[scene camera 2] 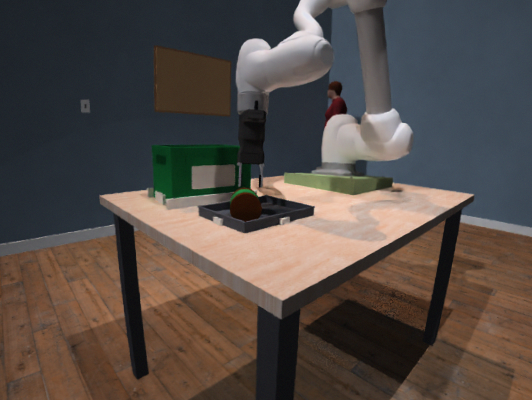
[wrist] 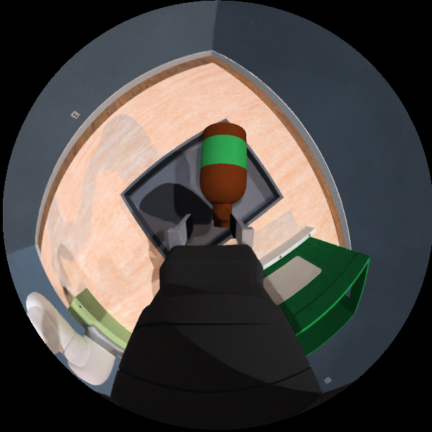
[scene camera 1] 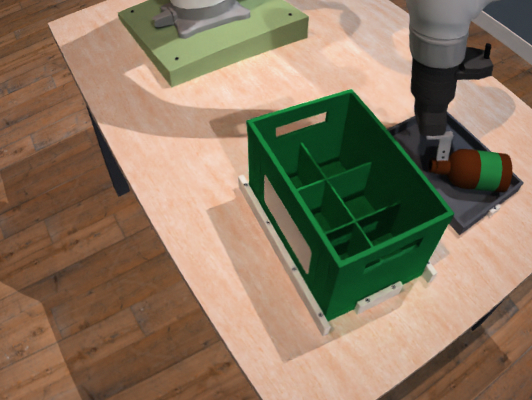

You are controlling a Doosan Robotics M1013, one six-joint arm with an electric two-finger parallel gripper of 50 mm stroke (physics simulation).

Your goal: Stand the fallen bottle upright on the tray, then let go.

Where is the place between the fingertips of my gripper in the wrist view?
At 210,221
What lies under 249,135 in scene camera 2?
My gripper.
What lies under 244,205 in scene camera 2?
A brown bottle.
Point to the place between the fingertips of my gripper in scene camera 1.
438,147
